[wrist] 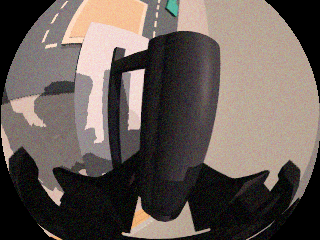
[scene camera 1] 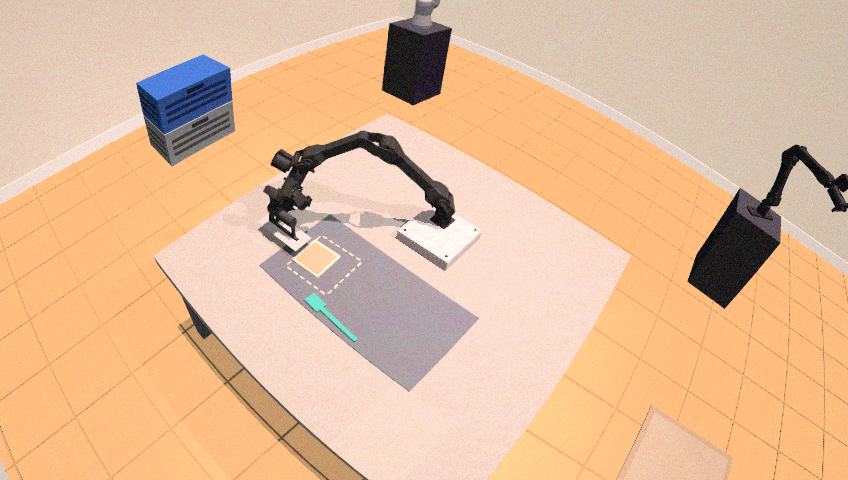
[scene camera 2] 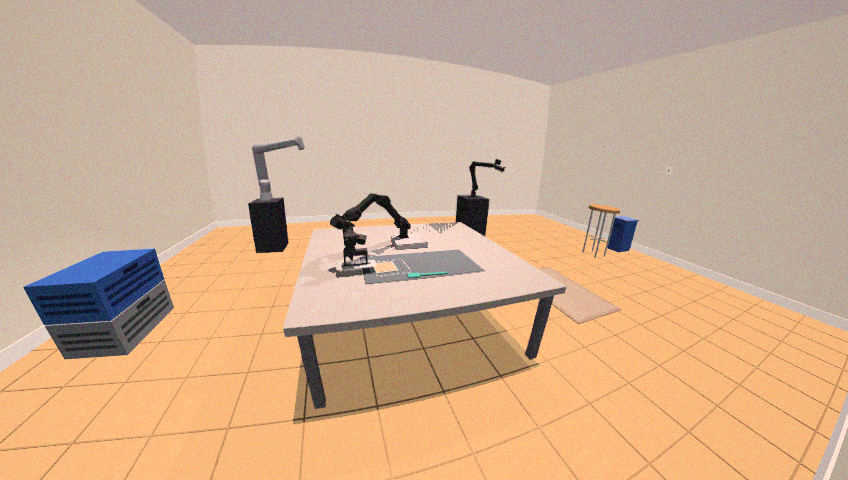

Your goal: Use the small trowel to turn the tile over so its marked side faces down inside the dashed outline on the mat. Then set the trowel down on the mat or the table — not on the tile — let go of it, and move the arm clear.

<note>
The pictures show: the gripper, a tan square tile and a grey mat.
The gripper is seen too in the wrist view.
</note>
